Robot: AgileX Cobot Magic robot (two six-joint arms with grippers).
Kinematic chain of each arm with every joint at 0, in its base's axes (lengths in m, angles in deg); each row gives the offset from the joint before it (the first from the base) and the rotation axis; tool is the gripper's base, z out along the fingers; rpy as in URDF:
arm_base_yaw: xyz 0 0 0.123 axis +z
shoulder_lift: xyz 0 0 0 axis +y
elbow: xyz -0.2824 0 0.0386 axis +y
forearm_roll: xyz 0.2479 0 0.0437 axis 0.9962 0 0.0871
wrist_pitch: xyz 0 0 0 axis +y
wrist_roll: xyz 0.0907 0 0.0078 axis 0.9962 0 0.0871
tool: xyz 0 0 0 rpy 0 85 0
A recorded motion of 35 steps. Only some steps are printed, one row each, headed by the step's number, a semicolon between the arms.
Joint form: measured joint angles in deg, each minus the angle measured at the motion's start. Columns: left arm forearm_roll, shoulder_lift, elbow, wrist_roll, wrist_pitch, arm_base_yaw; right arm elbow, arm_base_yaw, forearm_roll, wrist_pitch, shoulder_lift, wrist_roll.
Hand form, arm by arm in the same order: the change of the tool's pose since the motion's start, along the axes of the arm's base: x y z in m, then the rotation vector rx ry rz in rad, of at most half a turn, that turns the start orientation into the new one. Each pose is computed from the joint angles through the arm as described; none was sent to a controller.
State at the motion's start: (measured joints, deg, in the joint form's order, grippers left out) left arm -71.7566 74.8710 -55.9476 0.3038 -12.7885 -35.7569; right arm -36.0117 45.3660 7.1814 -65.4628 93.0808 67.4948
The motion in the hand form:
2: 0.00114 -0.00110 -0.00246 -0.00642 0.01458 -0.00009; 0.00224 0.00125 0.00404 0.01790 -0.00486 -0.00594
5: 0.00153 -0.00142 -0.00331 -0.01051 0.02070 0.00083; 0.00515 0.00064 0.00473 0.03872 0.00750 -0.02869
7: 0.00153 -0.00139 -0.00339 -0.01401 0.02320 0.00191; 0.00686 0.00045 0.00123 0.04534 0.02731 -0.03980
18: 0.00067 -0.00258 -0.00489 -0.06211 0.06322 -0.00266; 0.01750 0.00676 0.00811 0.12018 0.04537 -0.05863
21: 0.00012 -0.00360 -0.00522 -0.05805 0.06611 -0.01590; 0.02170 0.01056 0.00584 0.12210 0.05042 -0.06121
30: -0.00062 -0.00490 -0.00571 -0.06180 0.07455 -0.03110; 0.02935 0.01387 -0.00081 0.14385 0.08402 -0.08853
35: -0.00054 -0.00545 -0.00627 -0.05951 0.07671 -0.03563; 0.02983 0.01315 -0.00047 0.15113 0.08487 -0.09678
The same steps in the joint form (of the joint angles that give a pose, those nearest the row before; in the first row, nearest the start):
2: -0.76 0.40 0.00 -0.01 0.21 0.00; -0.90 0.00 0.50 0.00 0.00 0.22
5: -1.16 0.53 0.00 0.00 0.26 0.00; -1.39 0.00 2.24 -0.08 0.26 0.50
7: -1.41 0.53 0.00 0.00 0.26 0.00; -1.39 0.00 3.19 -0.08 0.87 1.02
18: -4.52 0.53 0.00 -0.30 1.41 0.00; -4.80 0.00 5.40 -0.09 2.34 3.43
21: -4.55 0.53 0.00 0.01 2.17 0.00; -5.91 0.00 5.63 -0.08 3.61 3.59
30: -4.76 0.53 0.00 -0.01 3.16 0.00; -7.34 0.00 7.85 -0.12 5.76 4.52
35: -4.78 0.62 0.00 0.11 3.43 0.00; -7.37 0.00 8.44 -0.33 5.76 4.52

